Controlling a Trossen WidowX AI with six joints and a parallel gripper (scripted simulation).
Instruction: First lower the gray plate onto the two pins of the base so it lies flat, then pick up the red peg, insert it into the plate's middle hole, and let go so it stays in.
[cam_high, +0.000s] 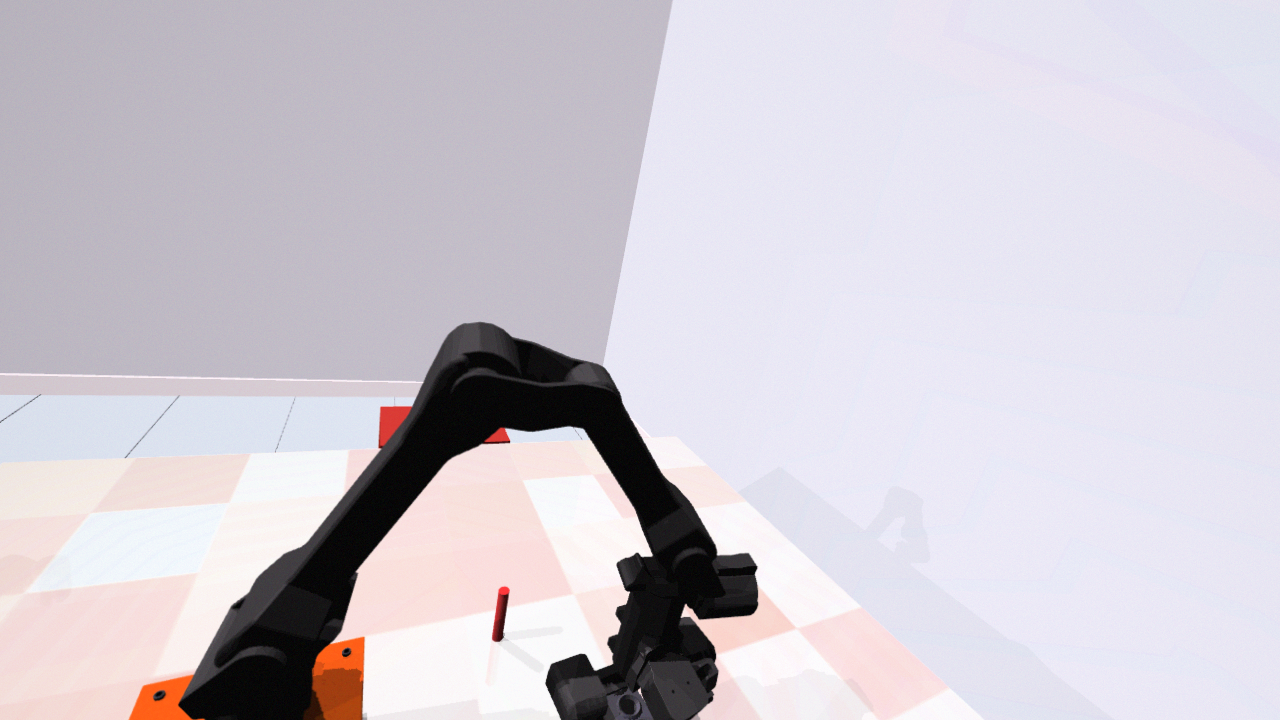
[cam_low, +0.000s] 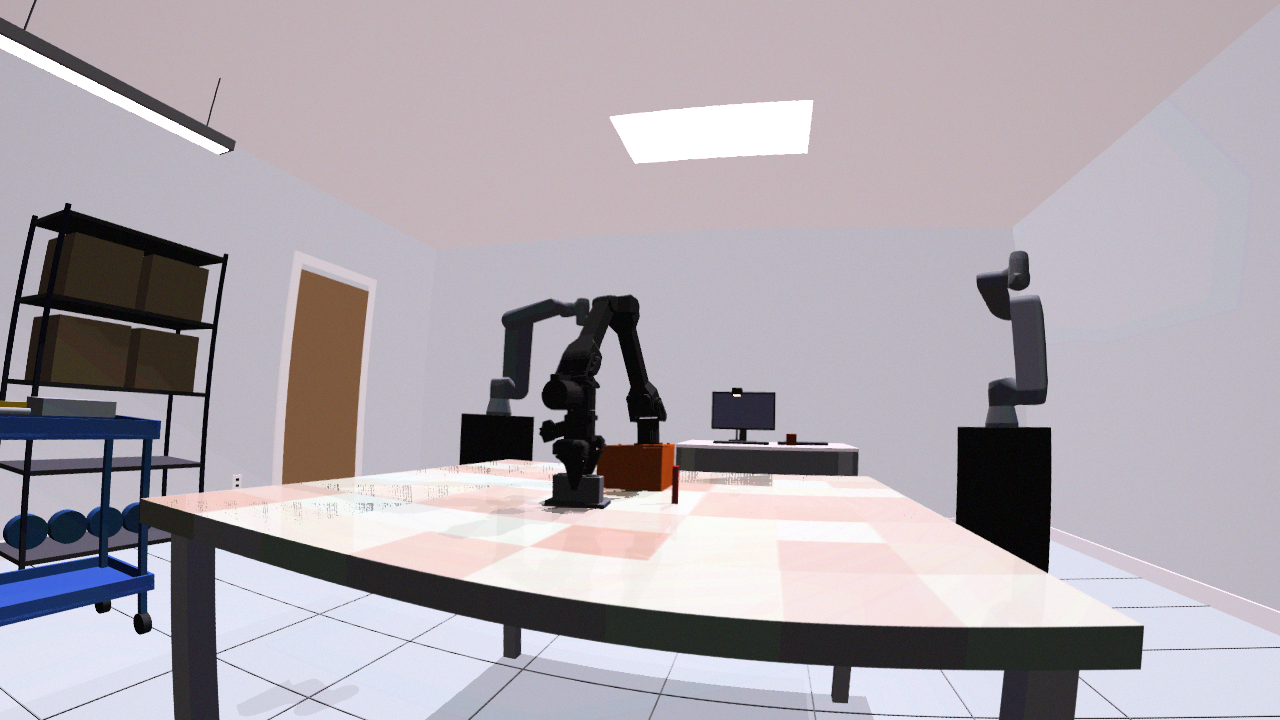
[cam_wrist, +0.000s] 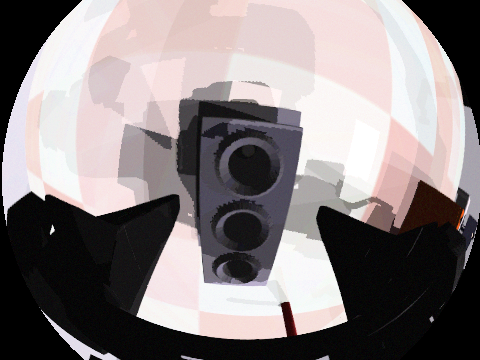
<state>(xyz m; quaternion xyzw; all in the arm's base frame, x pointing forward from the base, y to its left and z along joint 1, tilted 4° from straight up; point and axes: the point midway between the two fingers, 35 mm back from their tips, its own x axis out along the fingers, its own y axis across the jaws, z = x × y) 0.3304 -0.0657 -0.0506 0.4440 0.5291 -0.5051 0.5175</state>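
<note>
Right now my gripper tip is 1 cm short of the gray plate and 1 cm below it. The rest, counted from my gripper tip: base 3 cm below; red peg 10 cm behind, 18 cm to the left, 1 cm above.
</note>
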